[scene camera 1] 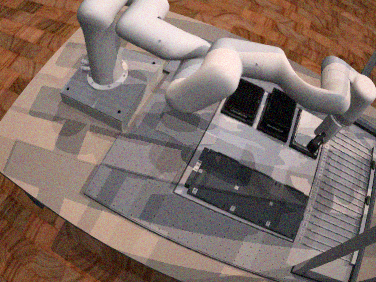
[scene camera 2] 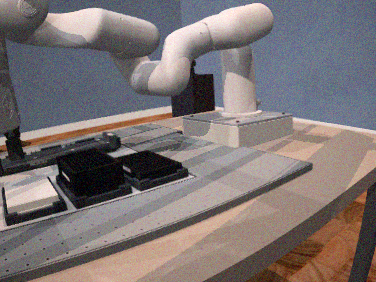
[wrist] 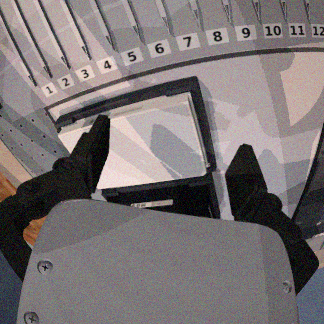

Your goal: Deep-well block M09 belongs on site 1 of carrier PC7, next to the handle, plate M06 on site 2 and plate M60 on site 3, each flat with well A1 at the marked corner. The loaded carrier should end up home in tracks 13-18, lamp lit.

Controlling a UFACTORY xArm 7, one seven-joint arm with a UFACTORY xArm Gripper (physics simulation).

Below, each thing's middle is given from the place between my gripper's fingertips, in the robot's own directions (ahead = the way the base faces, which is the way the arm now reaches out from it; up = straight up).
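I consider the dark carrier (scene camera 1: 217, 179): counted from my hand, it sits 16 cm behind and 19 cm to the right, and it is 4 cm below.
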